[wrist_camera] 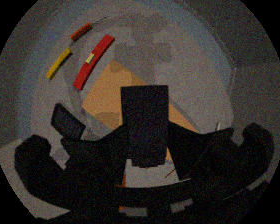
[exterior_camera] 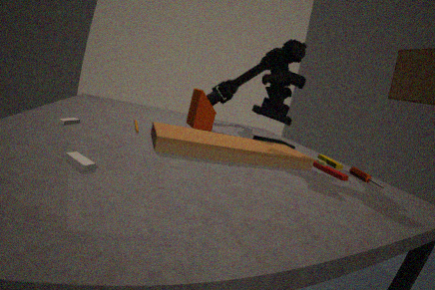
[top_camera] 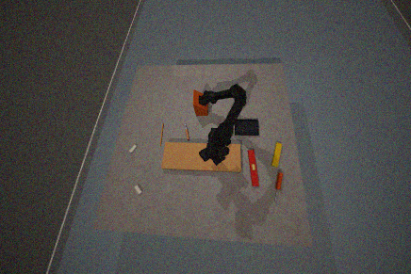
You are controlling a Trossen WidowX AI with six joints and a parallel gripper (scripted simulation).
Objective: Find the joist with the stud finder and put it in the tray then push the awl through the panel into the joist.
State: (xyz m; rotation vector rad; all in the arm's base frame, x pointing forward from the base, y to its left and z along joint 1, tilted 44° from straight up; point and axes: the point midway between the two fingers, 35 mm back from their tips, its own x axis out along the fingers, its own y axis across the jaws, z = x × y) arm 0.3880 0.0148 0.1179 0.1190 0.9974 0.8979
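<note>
The black tray lies 23 cm behind my gripper tip, 22 cm to the left of it and 15 cm below it. Also, from my gripper tip: dark stud finder 2 cm behind, 1 cm to the right, 2 cm above; awl 22 cm behind, 22 cm to the right, 15 cm below; red bar 5 cm ahead, 24 cm to the left, 15 cm below.
</note>
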